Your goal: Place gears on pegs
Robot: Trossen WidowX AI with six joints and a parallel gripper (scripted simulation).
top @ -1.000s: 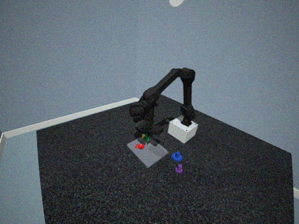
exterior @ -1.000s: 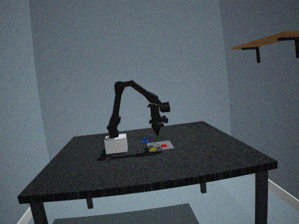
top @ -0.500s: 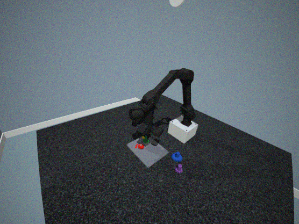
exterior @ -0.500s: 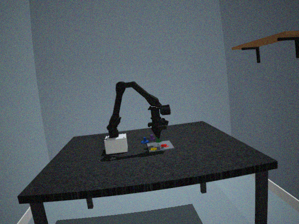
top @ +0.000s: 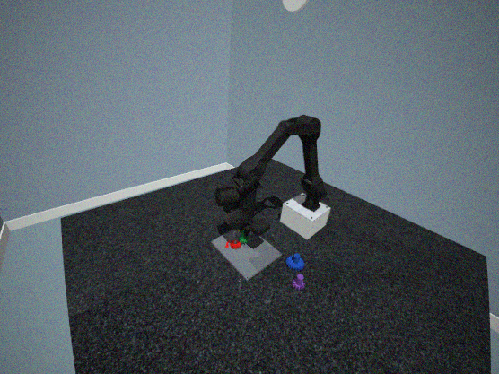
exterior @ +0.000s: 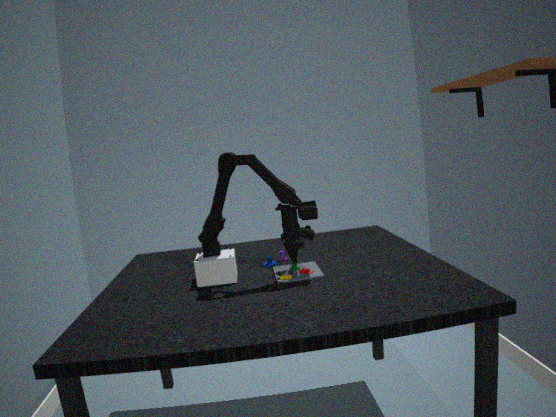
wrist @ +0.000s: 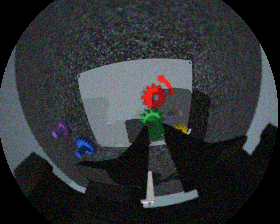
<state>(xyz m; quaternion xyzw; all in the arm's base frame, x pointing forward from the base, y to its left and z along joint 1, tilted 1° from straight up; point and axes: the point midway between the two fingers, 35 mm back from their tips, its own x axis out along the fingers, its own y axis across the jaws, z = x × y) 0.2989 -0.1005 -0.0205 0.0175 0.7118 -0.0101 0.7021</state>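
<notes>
Now: the green gear 10 mm below my gripper tip. From my gripper tip the other things lie so: blue gear: 70 mm behind, 190 mm to the left, 30 mm below; yellow gear: 50 mm behind, 50 mm to the right, 30 mm below; red gear: 30 mm ahead, 10 mm to the right, 30 mm below.
</notes>
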